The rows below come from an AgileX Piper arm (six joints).
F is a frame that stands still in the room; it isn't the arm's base.
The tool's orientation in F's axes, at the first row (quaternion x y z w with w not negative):
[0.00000 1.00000 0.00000 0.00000]
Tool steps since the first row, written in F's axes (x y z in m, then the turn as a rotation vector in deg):
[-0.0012 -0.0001 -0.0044 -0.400 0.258 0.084]
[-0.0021 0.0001 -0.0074 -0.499 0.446 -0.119]
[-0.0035 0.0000 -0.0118 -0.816 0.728 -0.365]
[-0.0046 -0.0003 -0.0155 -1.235 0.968 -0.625]
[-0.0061 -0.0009 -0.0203 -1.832 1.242 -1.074]
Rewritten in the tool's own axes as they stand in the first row. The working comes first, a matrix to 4 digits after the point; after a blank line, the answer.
The tool's axes in the first row as the columns of a matrix, in F's axes (used below as rounded here):
[-1.0000 0.0000 0.0000]
[0.0000 1.0000 0.0000]
[0.0000 0.0000 -1.0000]

[0.0012 -0.0001 0.0044 0.400 0.258 -0.084]
[0.0021 0.0001 0.0074 0.499 0.446 0.119]
[0.0035 0.0000 0.0118 0.816 0.728 0.365]
[0.0046 -0.0003 0.0155 1.235 0.968 0.625]
[0.0061 -0.0009 0.0203 1.832 1.242 1.074]

